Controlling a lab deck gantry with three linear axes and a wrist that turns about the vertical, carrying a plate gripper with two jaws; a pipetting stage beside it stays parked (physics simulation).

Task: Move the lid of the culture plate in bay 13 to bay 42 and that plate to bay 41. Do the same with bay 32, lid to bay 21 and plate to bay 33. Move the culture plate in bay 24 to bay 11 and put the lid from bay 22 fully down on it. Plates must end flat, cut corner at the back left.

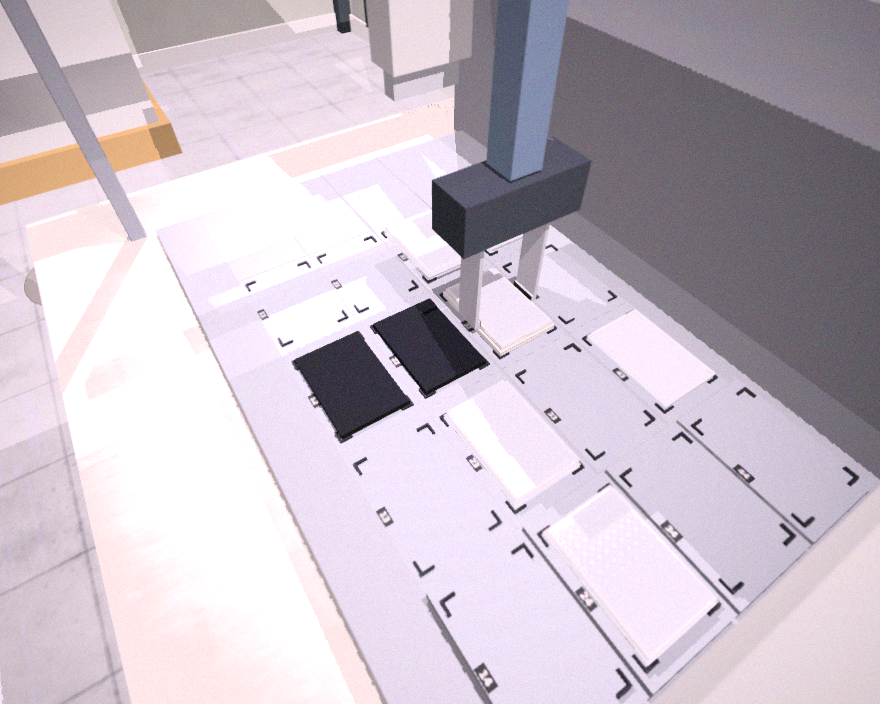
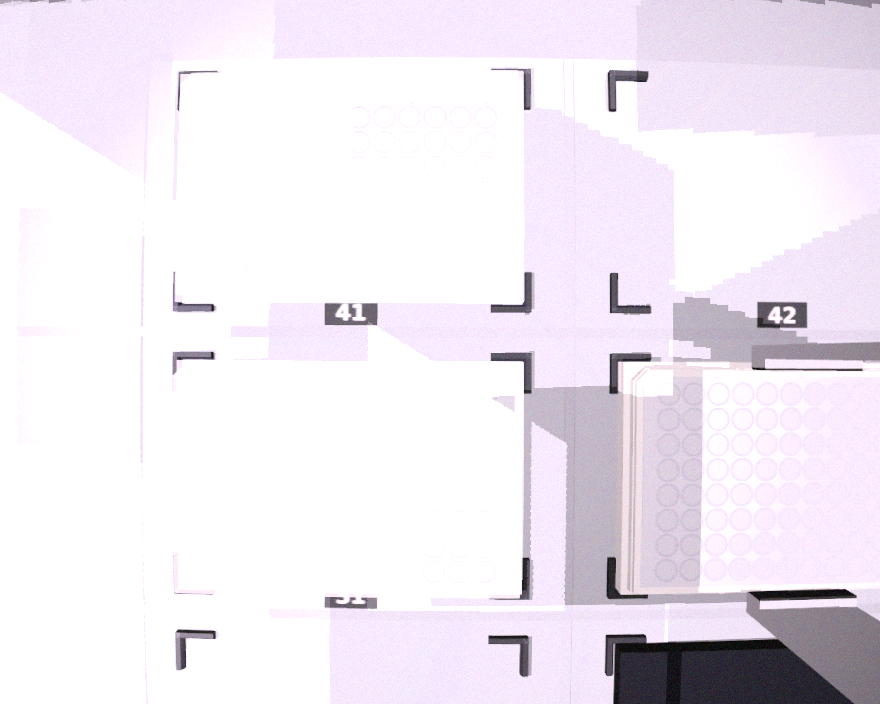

my gripper: image 1; image 2
white lid: image 1 663, 369; not seen in image 2 (out of frame)
same spot on my gripper: (image 2: 824, 628) = (image 1: 465, 303)
